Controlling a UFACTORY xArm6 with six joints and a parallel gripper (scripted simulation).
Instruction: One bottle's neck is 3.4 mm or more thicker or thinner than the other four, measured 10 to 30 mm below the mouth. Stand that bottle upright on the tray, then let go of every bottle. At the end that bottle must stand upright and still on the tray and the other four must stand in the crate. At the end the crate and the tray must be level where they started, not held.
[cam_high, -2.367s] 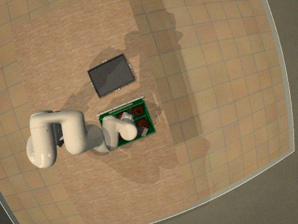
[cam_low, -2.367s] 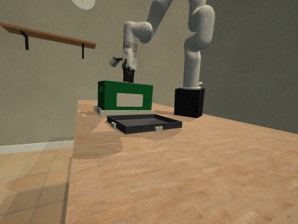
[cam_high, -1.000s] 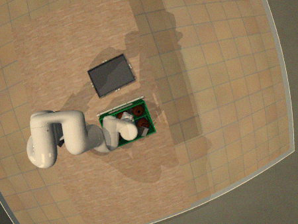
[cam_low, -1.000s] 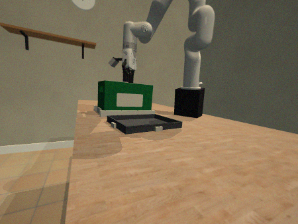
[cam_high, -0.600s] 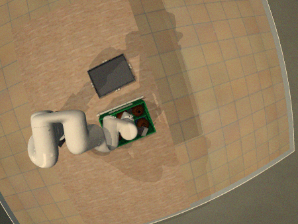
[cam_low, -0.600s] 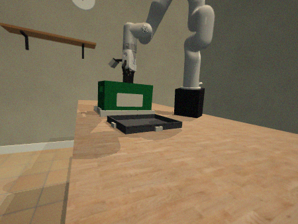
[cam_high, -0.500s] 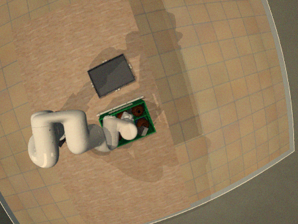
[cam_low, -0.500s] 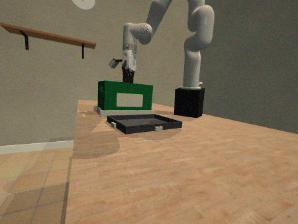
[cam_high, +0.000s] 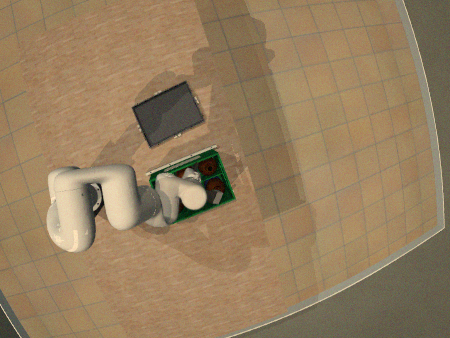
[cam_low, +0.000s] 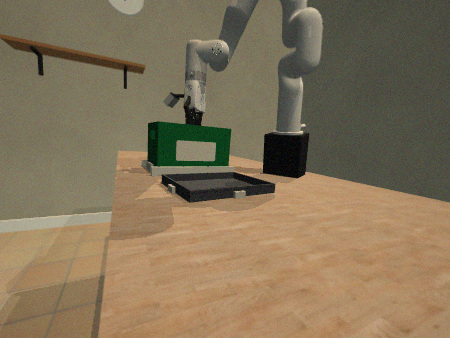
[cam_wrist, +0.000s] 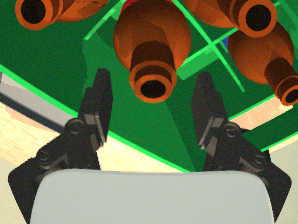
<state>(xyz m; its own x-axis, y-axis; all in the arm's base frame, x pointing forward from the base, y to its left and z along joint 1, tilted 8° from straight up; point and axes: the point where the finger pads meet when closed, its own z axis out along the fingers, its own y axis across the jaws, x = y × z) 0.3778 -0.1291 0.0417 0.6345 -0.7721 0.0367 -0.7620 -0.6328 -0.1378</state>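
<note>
Right now my hand is 9 cm above the brown bottle. Also, from my hand: tray 4 cm ahead, 25 cm to the left, 16 cm below; then green crate 4 cm to the right, 9 cm below.
</note>
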